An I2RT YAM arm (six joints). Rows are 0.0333 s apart.
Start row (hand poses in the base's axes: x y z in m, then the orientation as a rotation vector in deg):
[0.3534, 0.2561, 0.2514, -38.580, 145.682, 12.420]
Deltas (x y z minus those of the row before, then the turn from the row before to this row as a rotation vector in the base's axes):
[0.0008, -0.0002, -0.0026, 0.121, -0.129, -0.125]
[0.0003, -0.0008, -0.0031, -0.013, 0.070, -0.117]
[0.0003, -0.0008, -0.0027, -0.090, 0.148, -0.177]
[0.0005, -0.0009, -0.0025, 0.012, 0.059, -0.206]
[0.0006, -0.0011, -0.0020, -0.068, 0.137, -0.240]
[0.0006, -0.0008, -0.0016, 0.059, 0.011, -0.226]
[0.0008, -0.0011, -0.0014, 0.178, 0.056, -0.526]
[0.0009, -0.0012, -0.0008, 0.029, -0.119, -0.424]
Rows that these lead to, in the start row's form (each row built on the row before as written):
[0.3542, 0.2559, 0.2488, -38.366, 145.562, 12.479]
[0.3545, 0.2551, 0.2457, -38.224, 145.665, 12.449]
[0.3548, 0.2543, 0.2430, -38.038, 145.880, 12.332]
[0.3553, 0.2534, 0.2405, -37.771, 145.991, 12.299]
[0.3559, 0.2523, 0.2385, -37.495, 146.206, 12.183]
[0.3565, 0.2515, 0.2369, -37.182, 146.263, 12.185]
[0.3573, 0.2504, 0.2355, -36.439, 146.412, 12.251]
[0.3582, 0.2492, 0.2347, -35.875, 146.402, 12.099]

